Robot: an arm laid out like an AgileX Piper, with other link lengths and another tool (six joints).
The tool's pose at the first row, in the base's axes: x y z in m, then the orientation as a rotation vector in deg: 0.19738, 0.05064, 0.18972, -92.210, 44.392, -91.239
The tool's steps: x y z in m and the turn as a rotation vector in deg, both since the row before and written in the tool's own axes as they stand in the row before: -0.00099, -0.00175, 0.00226, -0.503, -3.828, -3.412; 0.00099, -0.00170, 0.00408, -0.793, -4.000, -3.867; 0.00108, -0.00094, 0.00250, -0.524, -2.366, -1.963; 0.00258, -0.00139, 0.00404, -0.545, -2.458, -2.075; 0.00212, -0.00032, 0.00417, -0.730, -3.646, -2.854; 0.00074, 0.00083, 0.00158, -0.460, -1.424, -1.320; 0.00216, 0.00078, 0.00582, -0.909, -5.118, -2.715; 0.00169, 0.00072, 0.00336, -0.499, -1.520, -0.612; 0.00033, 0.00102, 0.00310, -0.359, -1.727, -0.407; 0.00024, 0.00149, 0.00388, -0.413, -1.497, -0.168; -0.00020, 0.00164, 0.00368, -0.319, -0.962, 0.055; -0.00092, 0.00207, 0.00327, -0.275, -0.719, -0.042; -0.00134, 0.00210, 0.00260, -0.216, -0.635, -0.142; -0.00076, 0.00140, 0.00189, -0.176, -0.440, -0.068; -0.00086, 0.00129, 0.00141, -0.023, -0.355, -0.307
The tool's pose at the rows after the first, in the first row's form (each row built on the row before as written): 0.19945, 0.05262, 0.19070, -97.254, 40.425, -89.968; 0.20348, 0.05340, 0.19261, -102.790, 36.165, -88.635; 0.20606, 0.05367, 0.19386, -105.866, 33.893, -87.538; 0.21046, 0.05361, 0.19621, -109.040, 31.460, -86.354; 0.21500, 0.05335, 0.19734, -113.485, 27.905, -84.334; 0.21678, 0.05268, 0.19702, -115.435, 26.446, -83.634; 0.22303, 0.05235, 0.19685, -120.709, 22.429, -79.709; 0.22683, 0.05190, 0.19669, -122.330, 21.589, -78.407; 0.22982, 0.05188, 0.19535, -123.849, 20.763, -76.727; 0.23346, 0.05181, 0.19332, -125.147, 20.309, -75.163; 0.23667, 0.05179, 0.19088, -125.943, 20.225, -74.067; 0.23915, 0.05165, 0.18777, -126.600, 20.100, -73.291; 0.24080, 0.05146, 0.18458, -127.201, 19.858, -72.656; 0.24208, 0.05132, 0.18247, -127.624, 19.741, -72.200; 0.24288, 0.05115, 0.18054, -127.975, 19.292, -71.951
